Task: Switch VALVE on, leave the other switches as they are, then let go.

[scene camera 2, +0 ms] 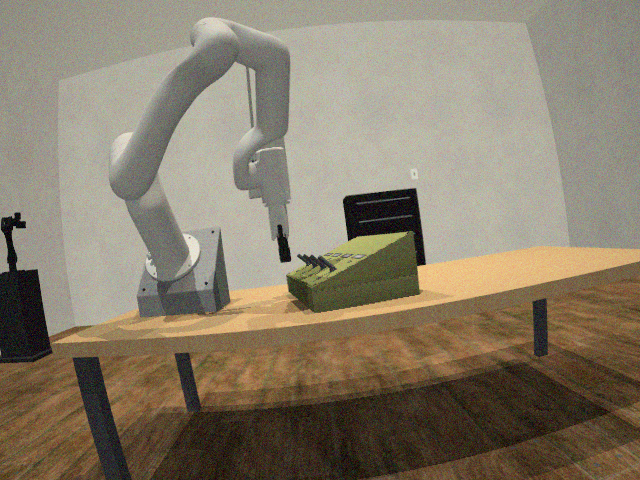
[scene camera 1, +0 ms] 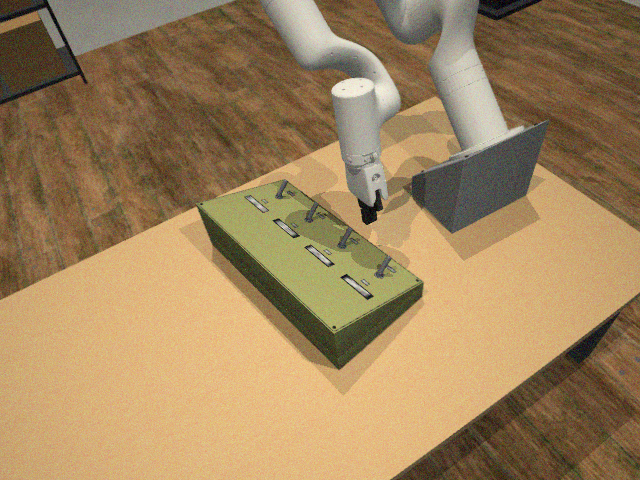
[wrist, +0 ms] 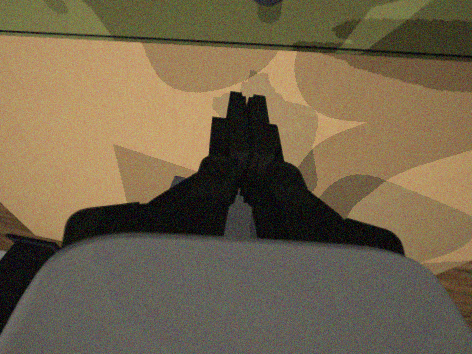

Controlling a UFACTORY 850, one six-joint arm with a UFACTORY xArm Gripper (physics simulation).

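A green sloped switch panel [scene camera 1: 268, 258] [scene camera 2: 382, 263] [wrist: 190, 20] lies on the table. Its levers [scene camera 1: 281, 189] [scene camera 1: 311, 211] [scene camera 1: 345, 238] [scene camera 1: 383, 266] stand in a row near its low edge, all leaning alike in scene camera 1. Beside them are name plates [scene camera 1: 255, 204] [scene camera 1: 285, 228] [scene camera 1: 318, 255] [scene camera 1: 356, 286], too blurred to read, so I cannot tell which is VALVE. The ON/OFF marks are unreadable too. My gripper [scene camera 1: 368, 219] [scene camera 2: 284, 258] [wrist: 241, 118] is shut and empty. It hangs in the air beyond the panel's low edge, on the robot-base side, apart from the levers.
The panel stands on a wooden table [scene camera 1: 155, 361] [scene camera 2: 491, 268]. The grey wedge-shaped robot base [scene camera 1: 491, 180] [scene camera 2: 175, 304] is on the lever side of the panel. A black cabinet [scene camera 2: 382, 209] stands behind the table, and a black stand [scene camera 2: 23, 310] is at the far left of scene camera 2.
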